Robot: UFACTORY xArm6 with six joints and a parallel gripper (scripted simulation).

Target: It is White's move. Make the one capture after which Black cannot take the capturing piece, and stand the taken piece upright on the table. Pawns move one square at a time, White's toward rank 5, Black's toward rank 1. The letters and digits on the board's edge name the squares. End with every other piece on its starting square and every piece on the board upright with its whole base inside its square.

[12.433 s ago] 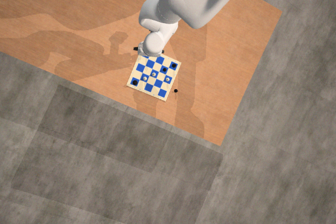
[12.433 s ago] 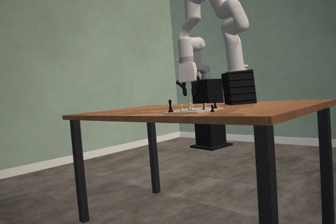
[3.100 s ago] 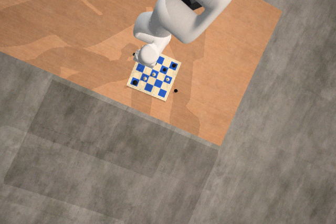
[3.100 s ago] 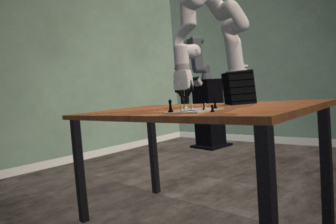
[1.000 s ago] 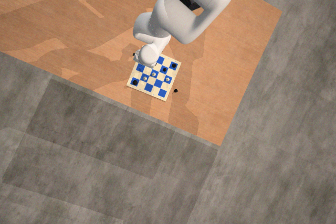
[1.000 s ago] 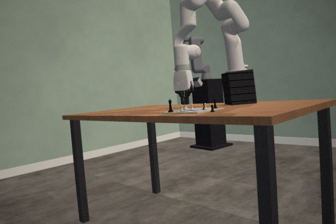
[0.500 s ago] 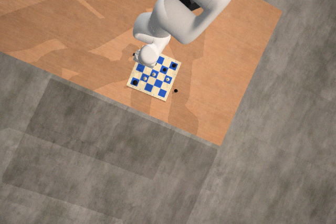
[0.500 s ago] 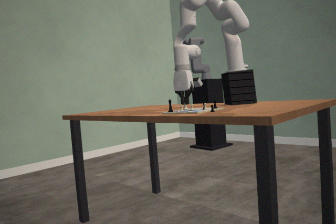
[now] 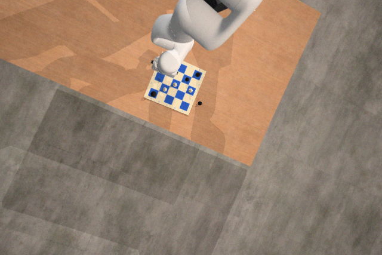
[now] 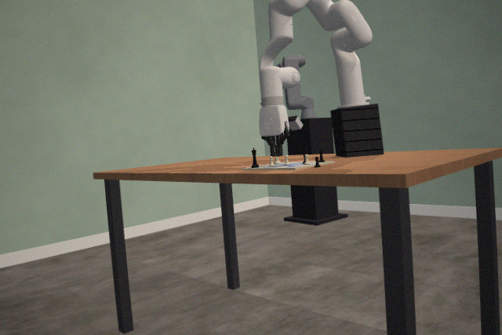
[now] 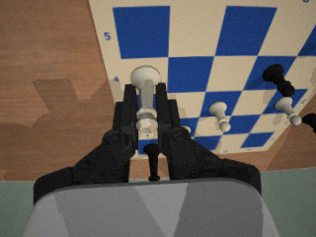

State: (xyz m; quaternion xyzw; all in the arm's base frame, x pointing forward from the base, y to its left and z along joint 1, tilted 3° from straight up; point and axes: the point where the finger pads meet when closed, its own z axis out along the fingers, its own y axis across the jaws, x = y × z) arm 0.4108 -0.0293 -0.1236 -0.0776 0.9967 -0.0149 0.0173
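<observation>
My gripper is now 1 cm above the tall white piece. From my hand the other things lie so: blue-and-cream chessboard (3 cm ahead, 8 cm to the left, 5 cm below); tall black piece (12 cm ahead, 2 cm to the left, 2 cm below).
</observation>
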